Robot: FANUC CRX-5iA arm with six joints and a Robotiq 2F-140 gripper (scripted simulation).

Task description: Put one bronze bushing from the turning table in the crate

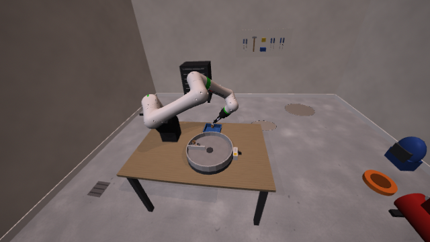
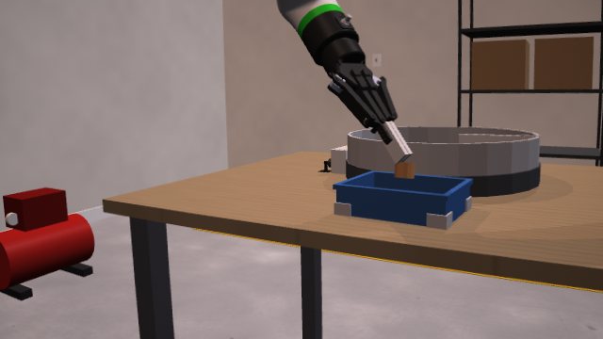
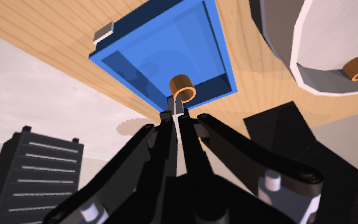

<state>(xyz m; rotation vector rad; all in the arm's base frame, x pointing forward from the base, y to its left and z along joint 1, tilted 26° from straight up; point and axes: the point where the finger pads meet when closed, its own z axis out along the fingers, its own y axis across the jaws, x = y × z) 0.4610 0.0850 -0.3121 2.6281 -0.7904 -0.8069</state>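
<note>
Right now the blue crate is 20 mm behind my hand, 10 mm to the right of it and 90 mm below it. Round my hand: round grey turning table 10 mm behind, 340 mm to the right, 60 mm below.
</note>
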